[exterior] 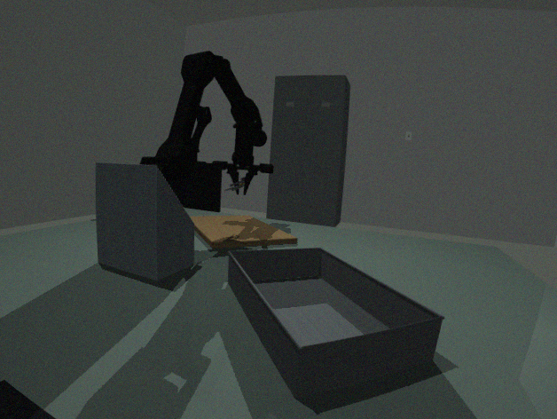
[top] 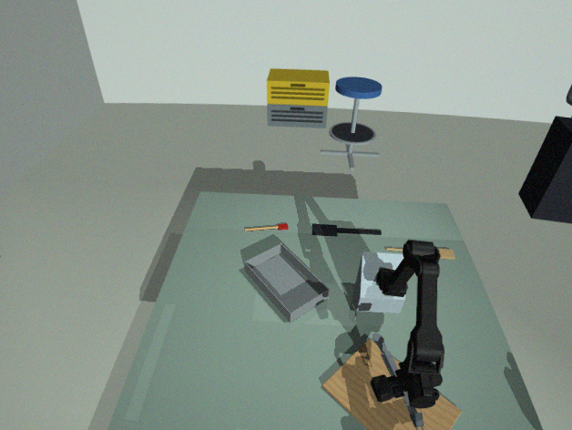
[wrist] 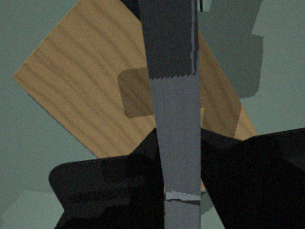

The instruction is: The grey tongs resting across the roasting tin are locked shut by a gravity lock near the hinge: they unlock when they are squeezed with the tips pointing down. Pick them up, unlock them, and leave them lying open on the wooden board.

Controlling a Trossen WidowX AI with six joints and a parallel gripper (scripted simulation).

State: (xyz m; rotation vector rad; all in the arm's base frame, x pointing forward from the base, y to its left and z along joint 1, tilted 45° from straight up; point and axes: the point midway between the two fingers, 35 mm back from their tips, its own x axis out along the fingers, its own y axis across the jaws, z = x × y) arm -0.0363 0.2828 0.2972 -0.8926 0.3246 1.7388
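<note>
Right now the wooden board is 30 mm to the right of my gripper tip and 100 mm below it. From my gripper tip the other things lie so: red-tipped stick (530 mm ahead, 740 mm to the right, 100 mm below); roasting tin (410 mm ahead, 420 mm to the right, 80 mm below); black spatula (210 mm ahead, 790 mm to the right, 110 mm below).
</note>
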